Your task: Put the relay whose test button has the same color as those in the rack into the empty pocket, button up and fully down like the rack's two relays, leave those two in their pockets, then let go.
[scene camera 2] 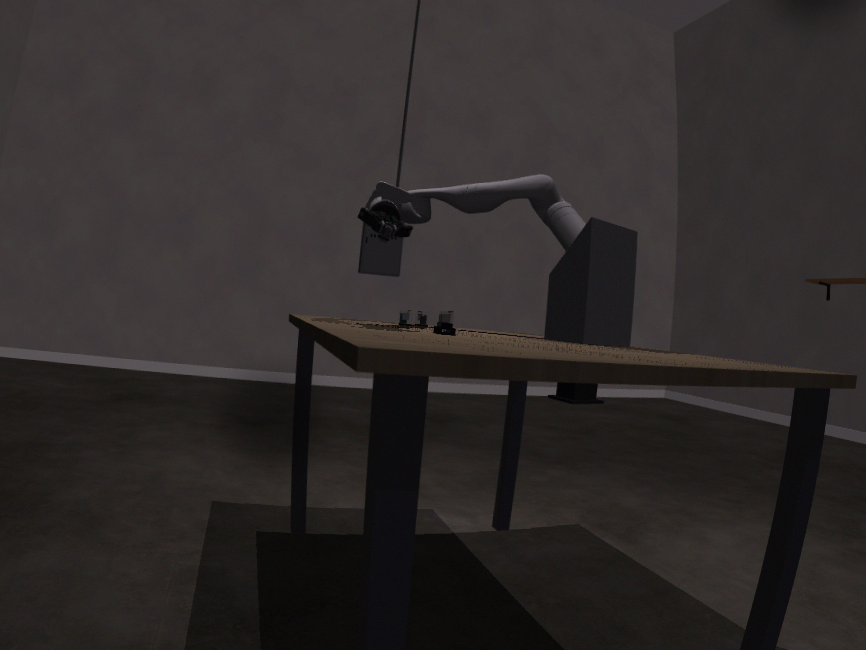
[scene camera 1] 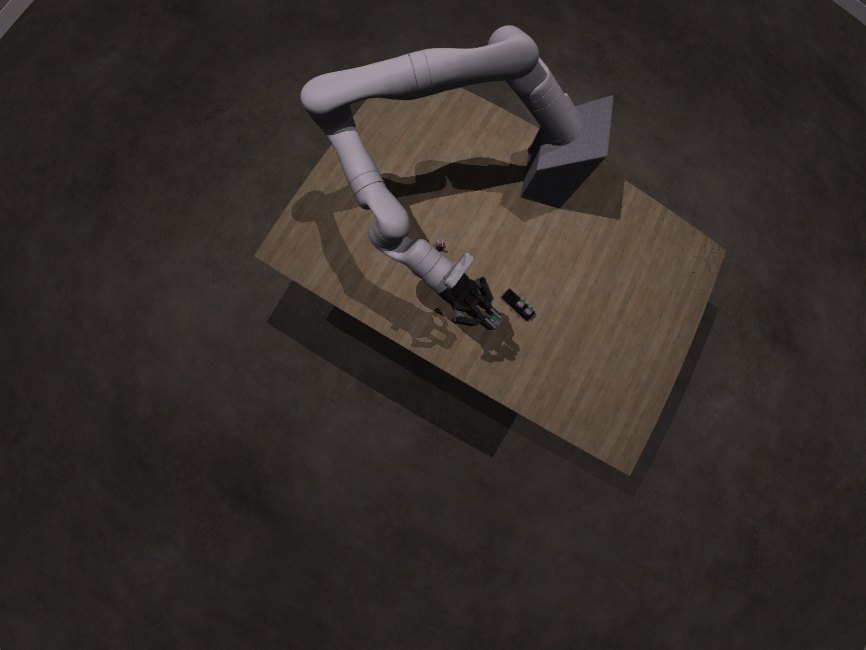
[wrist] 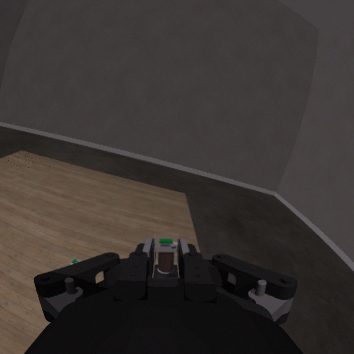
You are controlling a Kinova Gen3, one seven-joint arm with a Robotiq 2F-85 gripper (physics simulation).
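Where they show: gripper, fingertip midpoint: (scene camera 2: pixel 387 230) (scene camera 1: pixel 496 324) (wrist: pixel 165 248); arm's base, origin of the base link: (scene camera 2: pixel 592 259) (scene camera 1: pixel 566 131).
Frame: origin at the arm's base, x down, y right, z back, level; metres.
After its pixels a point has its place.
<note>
My gripper (scene camera 1: pixel 492 320) @[x 0.013, y -0.011, z -0.574 m] (scene camera 2: pixel 386 232) @[x 0.013, y -0.011, z -0.574 m] (wrist: pixel 165 248) @[x 0.013, y -0.011, z -0.574 m] is shut on a clear-cased relay (wrist: pixel 166 261) @[x 0.004, y 0.014, z -0.569 m] with a green button, high above the table. The gripper is tipped well away from straight down, nearly level, and the relay is tilted with it. The black rack (scene camera 1: pixel 510 296) @[x 0.217, y -0.053, z -0.441 m] (scene camera 2: pixel 444 330) lies on the table, right of the gripper in scene camera 1. Two relays with green buttons (scene camera 1: pixel 521 303) @[x 0.173, y -0.083, z -0.459 m] (scene camera 1: pixel 529 309) @[x 0.174, y -0.112, z -0.465 m] sit in its pockets; the pocket at its upper-left end is empty. In the wrist view a green button (wrist: pixel 75 261) @[x 0.174, y -0.116, z -0.462 m] shows at the lower left, the rack mostly hidden by the gripper.
A loose relay with a red button (scene camera 1: pixel 439 244) @[x 0.177, y 0.204, z -0.392 m] stands on the wooden table (scene camera 1: pixel 594 335) @[x 0.220, y -0.350, z -0.443 m] beside the arm. Scene camera 2 shows two loose relays (scene camera 2: pixel 405 318) @[x 0.198, y 0.107, z -0.468 m] (scene camera 2: pixel 421 319) @[x 0.198, y 0.192, z -0.390 m] left of the rack. The arm's grey pedestal (scene camera 1: pixel 573 167) @[x -0.006, y -0.051, z -0.104 m] (scene camera 2: pixel 594 293) @[x 0.096, y -0.098, z -0.068 m] stands at the table's far side.
</note>
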